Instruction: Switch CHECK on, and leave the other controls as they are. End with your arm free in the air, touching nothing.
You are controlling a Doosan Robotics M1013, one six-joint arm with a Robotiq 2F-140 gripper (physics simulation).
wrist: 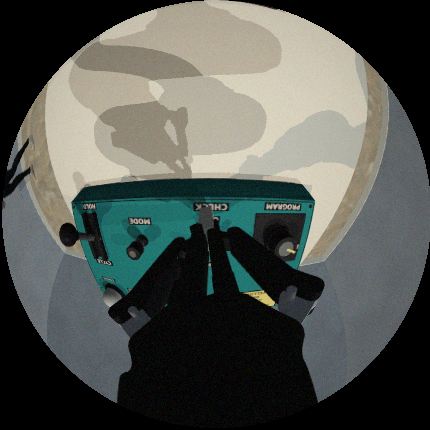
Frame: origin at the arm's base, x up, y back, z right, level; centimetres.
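Seen in the pictures: gripper, fingertip midpoint: point(207, 215).
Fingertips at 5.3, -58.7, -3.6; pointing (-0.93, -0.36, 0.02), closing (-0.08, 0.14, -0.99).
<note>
A point is followed by its place in that frame, as x, y, z.
A teal control panel point(165, 235) @(4.9, -63.2, 3.6) shows upside down across the middle of the wrist view. Its CHECK label point(222, 207) @(3.0, -59.2, -5.8) is at the panel's far edge, near the centre. The CHECK control beneath the label is mostly hidden behind the fingers, so its position cannot be told. My gripper point(207, 215) @(5.3, -58.7, -3.6) is shut and empty. Its fingertips overlap the area of the CHECK label in the view; whether they touch the panel cannot be told.
A black-knobbed lever point(69, 234) @(11.4, -56.4, 18.1) is at the HOLD/CYCLE slot, left. The MODE switch point(136, 249) @(9.1, -61.6, 7.1) is right of it. The PROGRAM knob point(286, 248) @(8.4, -63.7, -16.0) is right of the fingers. A silver dome point(113, 296) @(13.9, -75.9, 19.9) is lower left. A pale table point(310, 90) @(-3.6, -38.6, -21.5) lies beyond; dark legs point(17, 175) show far left.
</note>
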